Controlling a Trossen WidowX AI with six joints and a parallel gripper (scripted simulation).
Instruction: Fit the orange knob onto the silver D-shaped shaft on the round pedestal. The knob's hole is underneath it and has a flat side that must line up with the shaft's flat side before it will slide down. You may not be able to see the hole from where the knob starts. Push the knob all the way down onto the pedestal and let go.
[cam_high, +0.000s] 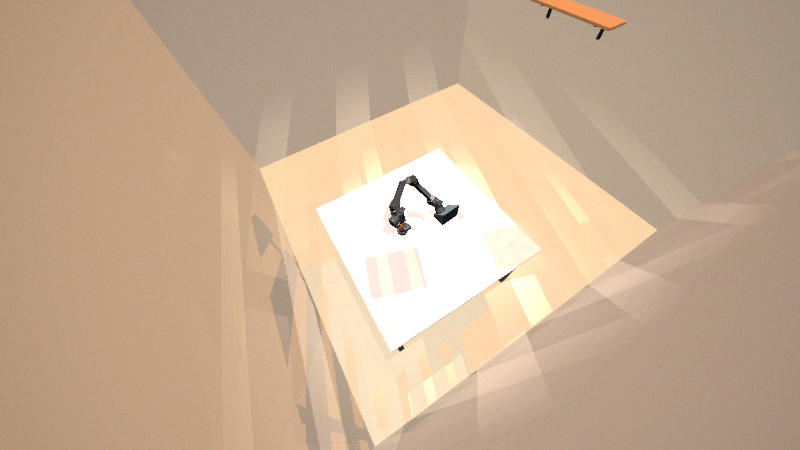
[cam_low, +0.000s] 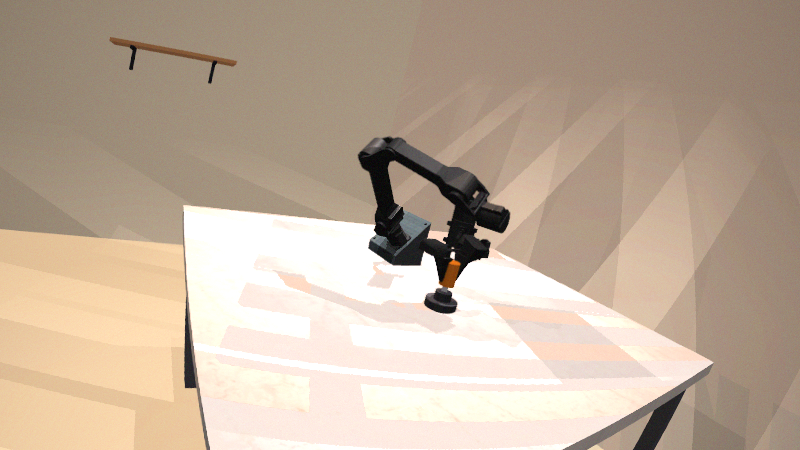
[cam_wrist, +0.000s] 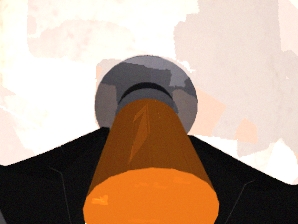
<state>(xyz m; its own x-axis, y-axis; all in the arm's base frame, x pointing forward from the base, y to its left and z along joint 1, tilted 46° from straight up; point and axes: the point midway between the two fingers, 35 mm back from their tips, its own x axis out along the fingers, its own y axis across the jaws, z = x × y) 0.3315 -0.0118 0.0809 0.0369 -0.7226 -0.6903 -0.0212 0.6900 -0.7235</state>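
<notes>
Right now my gripper tip is 30 mm below the orange knob. The rest, counted from my gripper tip: round pedestal (40 mm below).
</notes>
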